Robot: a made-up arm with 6 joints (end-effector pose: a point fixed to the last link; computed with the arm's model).
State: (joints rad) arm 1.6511 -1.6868 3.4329 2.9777 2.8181 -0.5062
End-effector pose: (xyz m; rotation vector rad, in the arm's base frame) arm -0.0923 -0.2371 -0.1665 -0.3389 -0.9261 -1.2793
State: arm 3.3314 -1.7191 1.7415 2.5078 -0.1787 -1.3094
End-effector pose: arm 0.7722 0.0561 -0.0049 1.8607 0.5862 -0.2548
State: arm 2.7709 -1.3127 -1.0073 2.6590 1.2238 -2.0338
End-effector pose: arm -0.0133 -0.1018 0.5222 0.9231 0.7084 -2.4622
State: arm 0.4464 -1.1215 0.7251 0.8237 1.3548 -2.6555
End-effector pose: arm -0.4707 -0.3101 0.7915 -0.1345 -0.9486 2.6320
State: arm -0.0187 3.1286 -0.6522 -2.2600 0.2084 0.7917
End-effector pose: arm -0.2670 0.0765 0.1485 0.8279 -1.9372 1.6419
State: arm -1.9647 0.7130 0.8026 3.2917 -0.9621 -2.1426
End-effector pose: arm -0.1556 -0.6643 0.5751 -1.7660 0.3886 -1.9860
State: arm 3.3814 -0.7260 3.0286 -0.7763 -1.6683 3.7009
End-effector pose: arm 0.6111 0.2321 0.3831 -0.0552 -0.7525 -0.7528
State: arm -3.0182 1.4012 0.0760 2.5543 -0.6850 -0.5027
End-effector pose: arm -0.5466 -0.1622 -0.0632 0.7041 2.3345 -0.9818
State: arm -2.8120 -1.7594 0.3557 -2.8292 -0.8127 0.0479
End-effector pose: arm 0.5857 0.0872 0.5342 -0.1996 -0.2417 0.0727
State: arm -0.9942 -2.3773 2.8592 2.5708 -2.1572 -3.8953
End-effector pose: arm 0.0643 0.0747 -0.3701 -0.0391 -1.4721 -0.9822
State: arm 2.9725 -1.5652 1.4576 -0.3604 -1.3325 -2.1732
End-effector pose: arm 0.8134 -0.0321 0.3358 -0.5745 -1.1441 -1.0171
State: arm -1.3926 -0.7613 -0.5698 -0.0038 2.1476 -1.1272
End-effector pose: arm -0.0902 -0.1341 0.6190 -0.7963 -1.7202 0.3875
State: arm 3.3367 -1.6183 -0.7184 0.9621 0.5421 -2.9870
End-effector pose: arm 0.2121 0.1075 0.6016 -0.1502 -1.4652 -1.0258
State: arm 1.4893 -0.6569 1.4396 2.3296 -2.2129 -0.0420
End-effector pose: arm -0.1198 -0.5160 0.8799 0.8012 0.7585 -0.6515
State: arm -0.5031 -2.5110 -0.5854 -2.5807 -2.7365 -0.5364
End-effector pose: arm -0.2397 0.2407 0.3166 -1.1303 0.9935 1.2162
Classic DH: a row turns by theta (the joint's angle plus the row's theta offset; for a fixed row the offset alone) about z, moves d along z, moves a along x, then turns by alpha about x. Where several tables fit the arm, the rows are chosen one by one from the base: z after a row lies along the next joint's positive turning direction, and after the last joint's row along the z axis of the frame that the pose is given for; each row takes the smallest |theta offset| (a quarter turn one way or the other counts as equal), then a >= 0, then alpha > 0; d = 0 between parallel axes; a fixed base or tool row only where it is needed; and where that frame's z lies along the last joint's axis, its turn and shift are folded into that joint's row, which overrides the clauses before.
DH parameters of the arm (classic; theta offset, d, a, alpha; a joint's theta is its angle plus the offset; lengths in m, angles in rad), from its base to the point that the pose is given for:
joint 1: 0 0.246 0 -1.5708
joint 2: -1.5708 0 0.4092 3.1416
joint 3: 0 0 0 -1.5708
joint 4: 0 -0.4056 0 1.5708
joint 5: 0 0.1125 0 -1.5708
joint 6: 1.5708 0 0 1.5708
tool (fixed): -1.5708 0 0 0

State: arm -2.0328 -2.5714 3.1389 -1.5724 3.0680 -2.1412
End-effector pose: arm -0.0261 -0.0529 -0.4129 -1.8718 -1.5022 -0.2209
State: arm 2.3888 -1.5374 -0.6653 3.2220 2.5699 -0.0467
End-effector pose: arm 0.0264 -0.1783 0.5644 0.6619 1.3262 -0.6605
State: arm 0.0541 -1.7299 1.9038 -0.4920 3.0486 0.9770
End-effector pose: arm -0.7801 -0.1415 0.0364 -1.4250 -0.3395 -0.2912
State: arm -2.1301 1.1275 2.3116 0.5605 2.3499 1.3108
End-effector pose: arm -0.3287 -0.3455 0.8197 1.8285 0.8252 -0.0791
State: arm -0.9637 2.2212 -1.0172 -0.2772 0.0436 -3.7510
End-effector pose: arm -0.1317 -0.0001 0.0681 0.5513 0.9331 2.0415
